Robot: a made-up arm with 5 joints.
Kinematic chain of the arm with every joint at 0, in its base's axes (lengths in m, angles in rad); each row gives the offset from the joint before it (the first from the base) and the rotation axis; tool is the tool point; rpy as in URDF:
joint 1: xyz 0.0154 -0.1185 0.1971 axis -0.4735 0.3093 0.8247
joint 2: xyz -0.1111 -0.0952 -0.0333 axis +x
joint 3: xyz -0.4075 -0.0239 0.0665 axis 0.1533 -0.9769 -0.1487
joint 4: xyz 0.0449 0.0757 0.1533 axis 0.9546 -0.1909 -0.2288
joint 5: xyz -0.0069 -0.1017 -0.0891 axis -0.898 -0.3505 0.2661
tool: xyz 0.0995 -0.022 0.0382 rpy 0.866 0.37 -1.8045
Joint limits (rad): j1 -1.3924..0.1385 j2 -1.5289..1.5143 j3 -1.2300..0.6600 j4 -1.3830..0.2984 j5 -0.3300..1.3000
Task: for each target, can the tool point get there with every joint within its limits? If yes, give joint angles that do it. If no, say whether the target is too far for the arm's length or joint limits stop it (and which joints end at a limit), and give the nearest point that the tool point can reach.
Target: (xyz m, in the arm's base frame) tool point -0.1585 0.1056 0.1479
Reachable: yes | joints -1.1038 -0.9144 -0.9205 -1.0398 0.4845
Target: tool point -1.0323 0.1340 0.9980
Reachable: no: too far | nearest point -0.5172 -0.0446 0.4751 | short by 0.755 m
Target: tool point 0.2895 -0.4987 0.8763
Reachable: no: joint limits stop it (at a limit: joint 1, joint 4, joint 5) | nearest point -0.2595 -0.3587 0.4383 | short by 0.716 m
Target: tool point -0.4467 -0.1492 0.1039
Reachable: yes | joints -0.6402 0.8080 0.0296 -0.0080 0.0901
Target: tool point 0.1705 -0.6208 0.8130
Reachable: no: joint limits stop it (at a limit: joint 1, joint 4, joint 5) | nearest point -0.2738 -0.4108 0.4329 | short by 0.621 m
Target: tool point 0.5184 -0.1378 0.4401
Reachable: no: joint limits stop it (at a limit: joint 1, joint 2, joint 4, joint 5) | nearest point 0.0111 0.1746 0.2940 | short by 0.613 m
